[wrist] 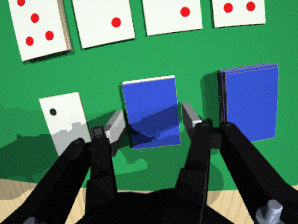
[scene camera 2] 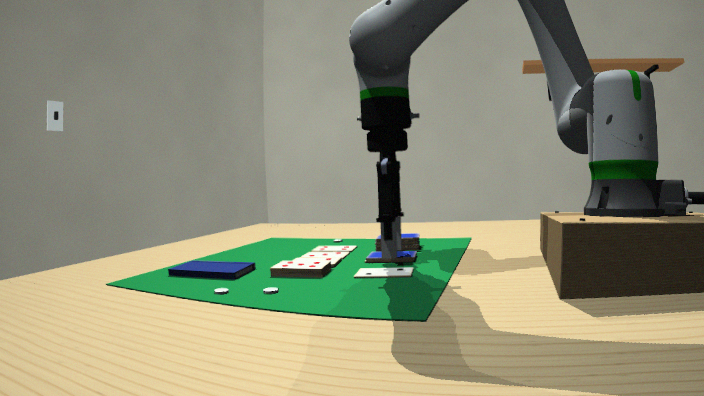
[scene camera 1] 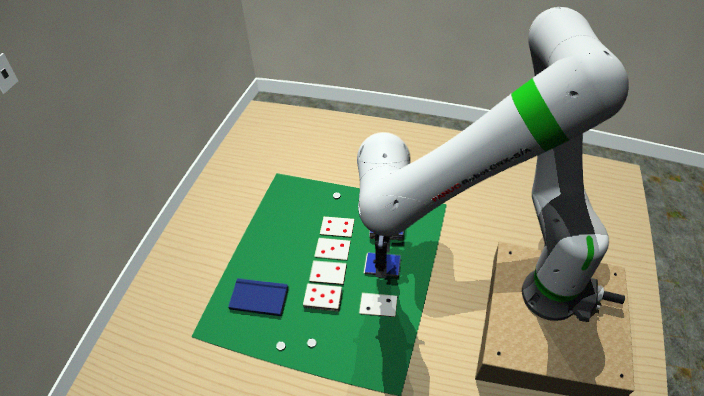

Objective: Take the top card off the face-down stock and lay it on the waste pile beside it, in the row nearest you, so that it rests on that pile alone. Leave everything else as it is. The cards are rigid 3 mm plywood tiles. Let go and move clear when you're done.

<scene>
I see my gripper (scene camera 2: pixel 392 254) and a green mat (wrist: pixel 195 56).
My gripper is seen too in the wrist view (wrist: pixel 152 116).
</scene>
